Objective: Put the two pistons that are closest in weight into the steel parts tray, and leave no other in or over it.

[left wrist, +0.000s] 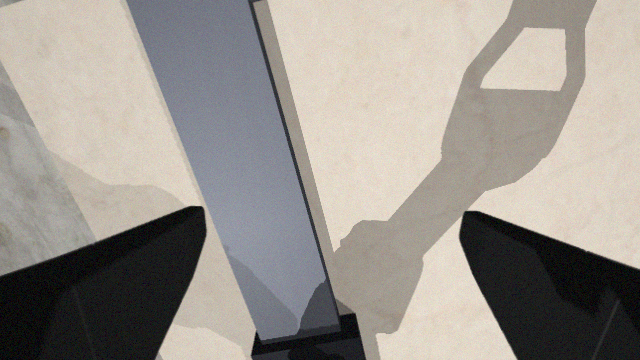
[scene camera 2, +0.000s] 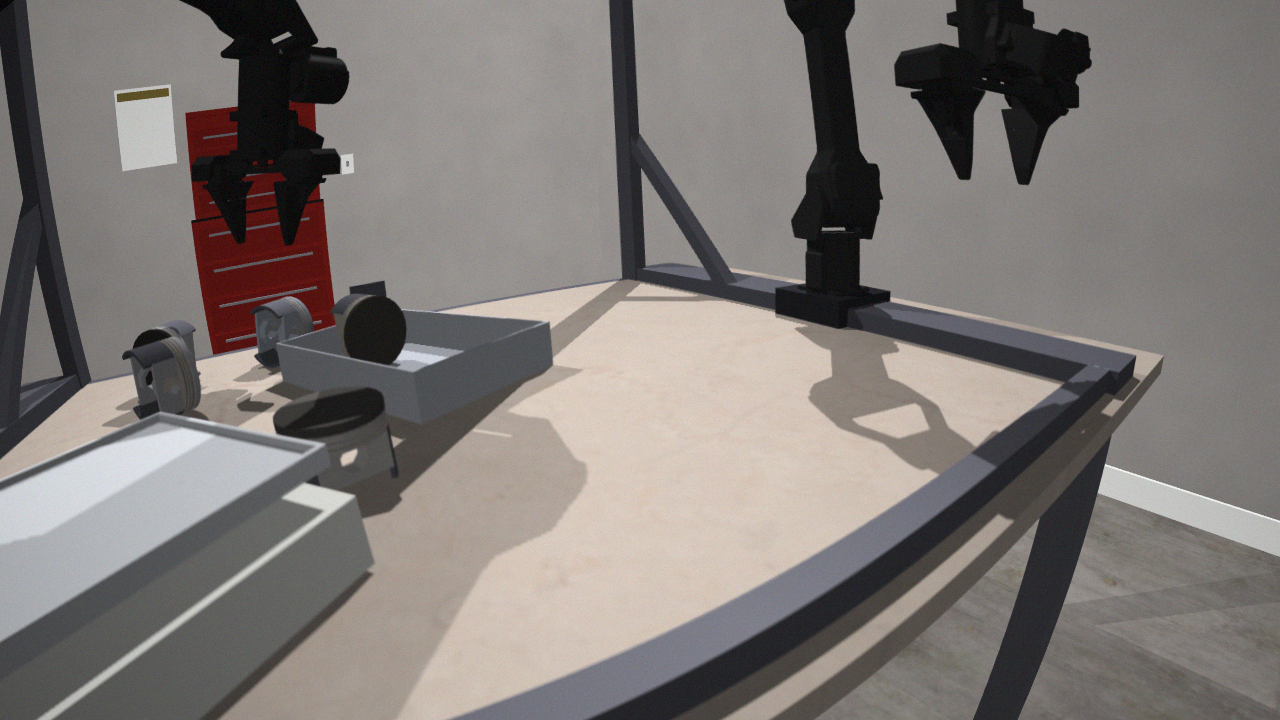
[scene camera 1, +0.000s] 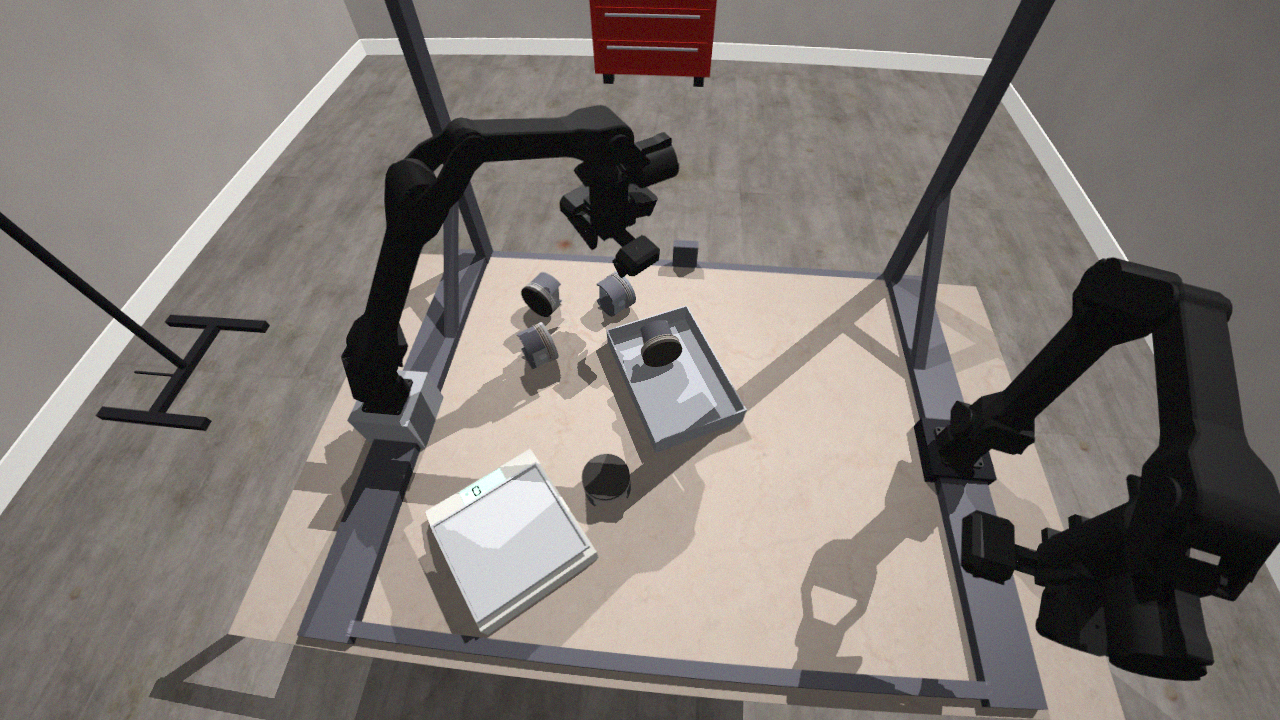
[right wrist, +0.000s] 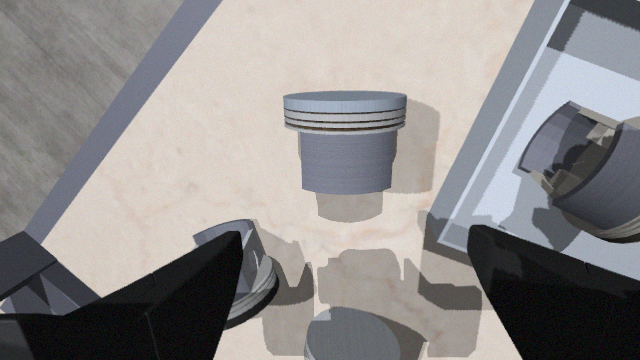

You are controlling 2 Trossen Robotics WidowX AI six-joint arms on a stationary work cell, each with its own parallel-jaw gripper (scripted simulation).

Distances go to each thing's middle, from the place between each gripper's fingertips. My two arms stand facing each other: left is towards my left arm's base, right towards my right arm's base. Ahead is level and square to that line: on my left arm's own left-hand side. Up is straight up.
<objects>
The scale pan (scene camera 2: pixel 94 525) is 450 mm ahead of my right hand, 90 mm to the right of it and 120 mm below it. Also, from my right hand: scale (scene camera 2: pixel 190 637) 450 mm ahead, 100 mm to the right, 140 mm below; steel parts tray (scene camera 2: pixel 507 350) 140 mm ahead, 120 mm to the left, 160 mm below.
Now: the steel parts tray 400 mm to the right of my left hand, 350 mm behind it and 190 mm below it. Also, from my left hand: scale pan: 610 mm to the right, 150 mm below, 40 mm behind; then scale: 620 mm to the right, 160 mm below, 50 mm behind.
</objects>
